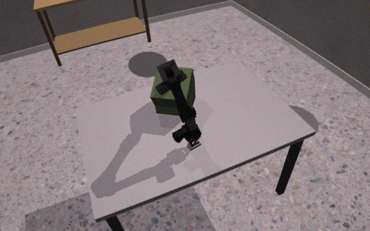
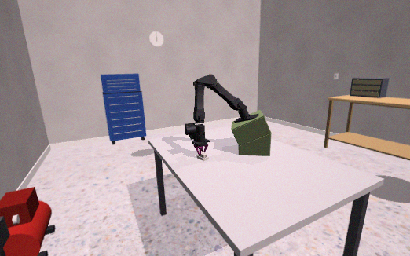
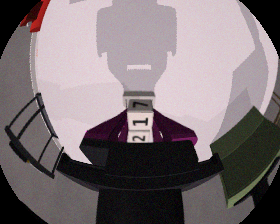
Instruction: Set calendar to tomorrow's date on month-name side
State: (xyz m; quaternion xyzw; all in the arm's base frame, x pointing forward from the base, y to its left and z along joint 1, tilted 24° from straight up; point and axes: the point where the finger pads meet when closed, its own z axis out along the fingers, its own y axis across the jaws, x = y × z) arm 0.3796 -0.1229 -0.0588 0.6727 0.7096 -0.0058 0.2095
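My gripper is now right at the white cube. Also, from my hand: calendar tray (2 cm to the left, 2 cm below).
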